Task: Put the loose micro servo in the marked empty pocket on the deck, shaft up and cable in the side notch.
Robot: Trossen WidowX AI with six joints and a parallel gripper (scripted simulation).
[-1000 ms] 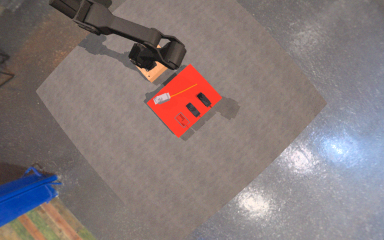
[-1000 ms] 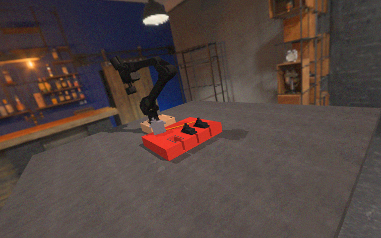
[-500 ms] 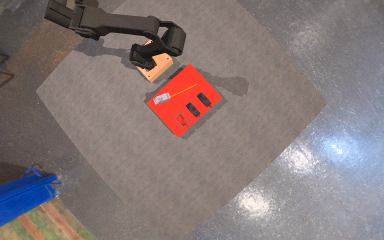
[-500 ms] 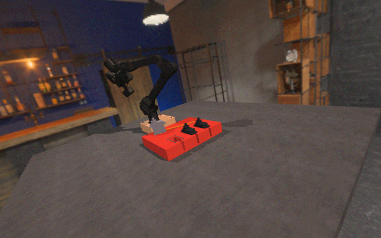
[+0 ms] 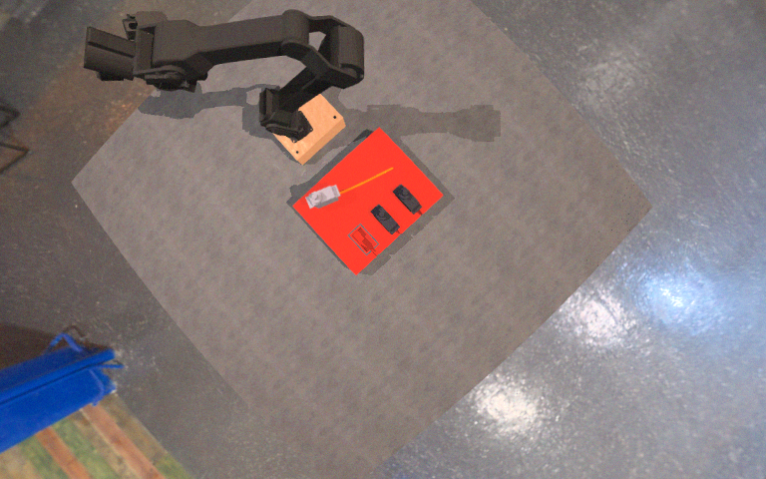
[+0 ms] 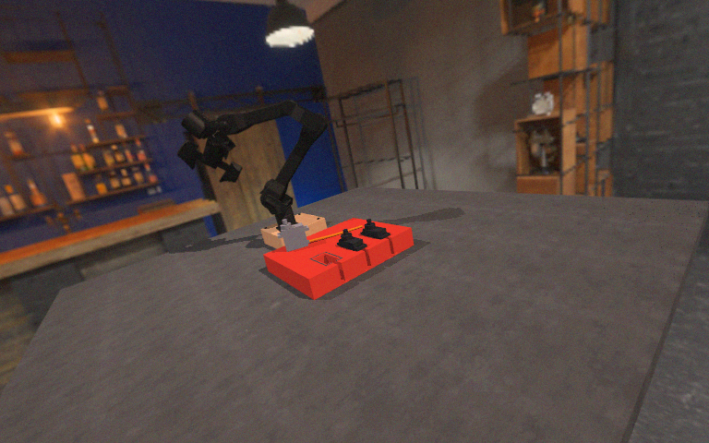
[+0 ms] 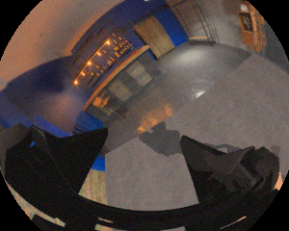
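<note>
Now: gripper tip 44 cm short of the red deck, 21 cm to the right of it and 23 cm above it.
</note>
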